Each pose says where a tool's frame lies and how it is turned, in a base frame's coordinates. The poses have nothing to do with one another.
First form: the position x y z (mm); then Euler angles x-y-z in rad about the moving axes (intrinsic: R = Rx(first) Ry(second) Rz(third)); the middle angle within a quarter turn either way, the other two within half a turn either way.
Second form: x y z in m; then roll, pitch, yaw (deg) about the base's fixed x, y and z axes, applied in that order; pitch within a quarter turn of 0, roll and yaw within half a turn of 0. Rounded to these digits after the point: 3 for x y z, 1 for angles.
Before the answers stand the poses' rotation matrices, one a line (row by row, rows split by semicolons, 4 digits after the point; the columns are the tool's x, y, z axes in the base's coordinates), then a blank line. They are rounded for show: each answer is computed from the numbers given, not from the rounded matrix.
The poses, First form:
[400 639 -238 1.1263 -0.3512 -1.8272]
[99 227 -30 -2.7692 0.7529 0.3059]
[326 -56 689 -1.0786 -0.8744 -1.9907]
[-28 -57 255 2.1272 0.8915 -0.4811]
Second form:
-0.2381 0.9083 -0.3440; -0.3372 -0.4095 -0.8477; -0.9108 -0.0859 0.4038
0.6958 -0.2198 0.6838; -0.5177 -0.8133 0.2655; 0.4978 -0.5388 -0.6797
-0.2615 0.5857 -0.7672; -0.7071 0.4247 0.5653; 0.6569 0.6903 0.3031
0.5569 0.2907 0.7780; 0.8301 -0.1625 -0.5335; -0.0287 0.9429 -0.3318

[0.400 0.639 -0.238 -12.0 65.6 -125.2]
[0.099 0.227 -0.030 -141.6 -29.9 -36.7]
[0.326 -0.056 0.689 66.3 -41.1 -110.3]
[-0.028 -0.057 0.255 109.4 1.6 56.1]

